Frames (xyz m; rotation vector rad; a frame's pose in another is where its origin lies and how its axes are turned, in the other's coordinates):
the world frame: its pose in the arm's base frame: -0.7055 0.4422 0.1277 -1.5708 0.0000 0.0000
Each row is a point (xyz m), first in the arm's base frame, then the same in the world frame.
Working: the arm's base frame: its pose in the world frame: 0.7055 0.1277 -0.4422 1.5708 0.0000 0.0000

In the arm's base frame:
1: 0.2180 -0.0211 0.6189
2: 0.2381 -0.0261 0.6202
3: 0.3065 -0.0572 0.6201
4: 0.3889 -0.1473 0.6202
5: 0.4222 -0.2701 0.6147
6: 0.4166 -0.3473 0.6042
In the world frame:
1: 0.9235 -0.4912 -0.4633
2: 0.9436 -0.4925 -0.4683
3: 1.0120 -0.4924 -0.4994
4: 1.0944 -0.4925 -0.5895
5: 1.1277 -0.4870 -0.7123
6: 1.1221 -0.4765 -0.7895

